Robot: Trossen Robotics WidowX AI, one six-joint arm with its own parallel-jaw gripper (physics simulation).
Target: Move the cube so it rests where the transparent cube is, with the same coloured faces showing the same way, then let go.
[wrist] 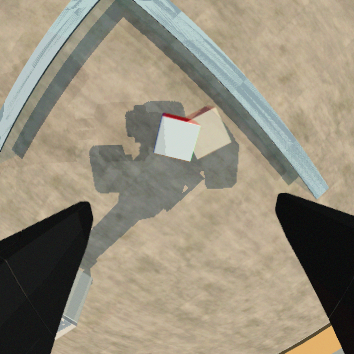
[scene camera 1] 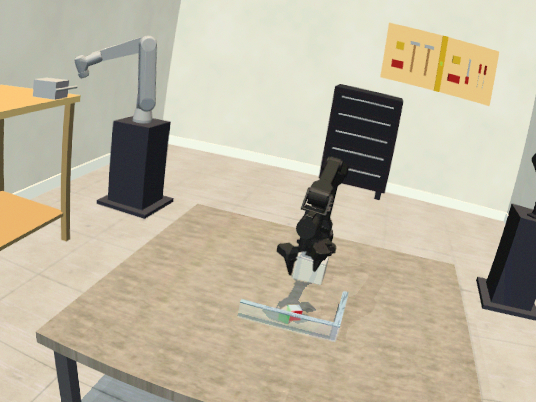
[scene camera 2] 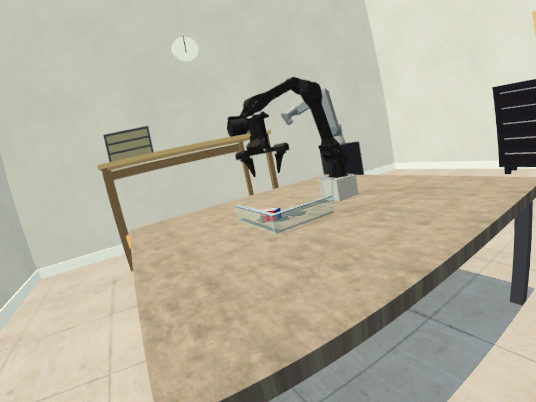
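Pixels of known places: gripper, between the fingertips: (wrist: 185, 206) (scene camera 1: 302, 273) (scene camera 2: 266, 175); arm's base, origin of its link: (scene camera 2: 338, 176).
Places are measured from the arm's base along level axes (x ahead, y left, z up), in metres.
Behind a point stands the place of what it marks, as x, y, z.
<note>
The solid cube (scene camera 1: 296, 314) @(0.406, 0.038, -0.030) (scene camera 2: 273, 215) @(0.406, 0.178, -0.031) (wrist: 177, 137) rests on the table, white face up. Red and green sides show in scene camera 1, red and blue in scene camera 2. The transparent cube (scene camera 1: 283, 317) @(0.420, 0.003, -0.044) (scene camera 2: 264, 219) @(0.415, 0.121, -0.050) (wrist: 214, 134) has a pale top and a reddish side along its upper-left edge in the wrist view. It is turned relative to the solid cube and partly overlapped by it in that view. My gripper (scene camera 1: 303, 271) @(0.329, 0.016, 0.076) (scene camera 2: 266, 174) @(0.329, 0.016, 0.076) (wrist: 185, 206) @(0.329, 0.016, 0.076) is open and empty, pointing down high above the table. Both cubes lie beyond the fingertips in the wrist view.
A low clear L-shaped wall (scene camera 1: 342, 307) @(0.289, 0.166, -0.029) (scene camera 2: 305, 205) @(0.286, 0.172, -0.032) (wrist: 240, 80) @(0.413, 0.022, -0.030) stands around two sides of the cubes; the transparent cube is nearer one wall. The arm's pale base block (scene camera 1: 310, 272) @(0.058, 0.006, -0.048) (scene camera 2: 342, 187) @(0.030, 0.054, -0.039) stands on the table (scene camera 1: 165, 280) @(0.352, -0.439, -0.090) (scene camera 2: 350, 280) @(0.454, 0.570, -0.090). The arm's shadow falls around the cubes.
</note>
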